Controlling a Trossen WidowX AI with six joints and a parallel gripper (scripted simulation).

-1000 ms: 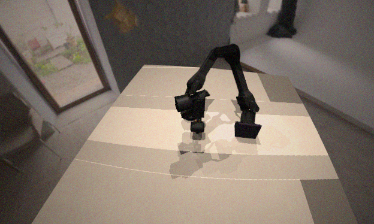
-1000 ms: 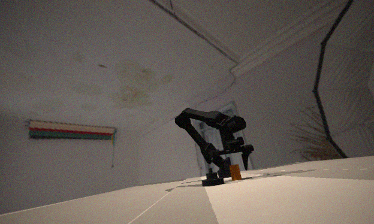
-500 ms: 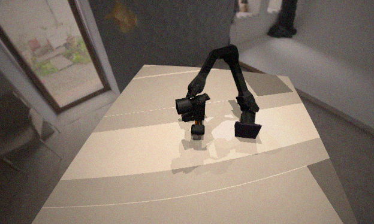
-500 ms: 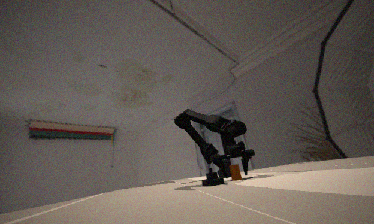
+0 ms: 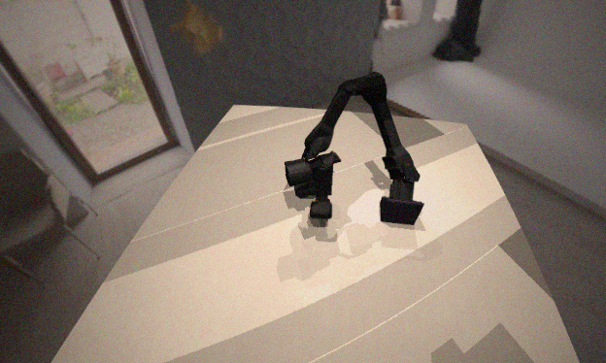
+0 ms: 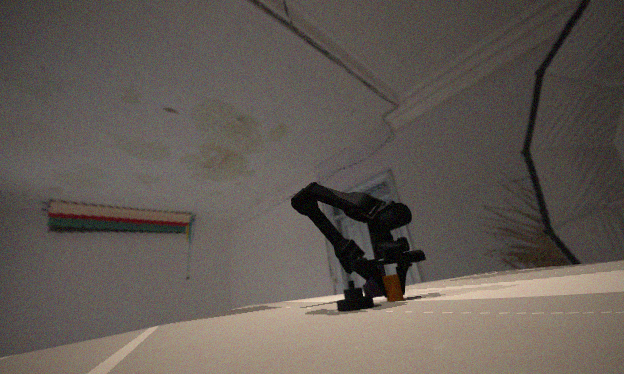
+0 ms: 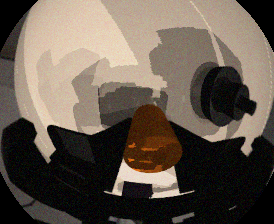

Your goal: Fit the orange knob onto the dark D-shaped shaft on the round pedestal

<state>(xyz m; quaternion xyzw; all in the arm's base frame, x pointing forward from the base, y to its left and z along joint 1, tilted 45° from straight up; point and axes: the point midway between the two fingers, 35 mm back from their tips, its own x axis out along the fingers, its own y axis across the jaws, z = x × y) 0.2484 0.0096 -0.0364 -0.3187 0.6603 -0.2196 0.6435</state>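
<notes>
The round dark pedestal lies 10 cm to the right of my gripper tip, 6 cm ahead of it and 2 cm above it. From my gripper tip the other things lie so: orange knob (2 cm above).
</notes>
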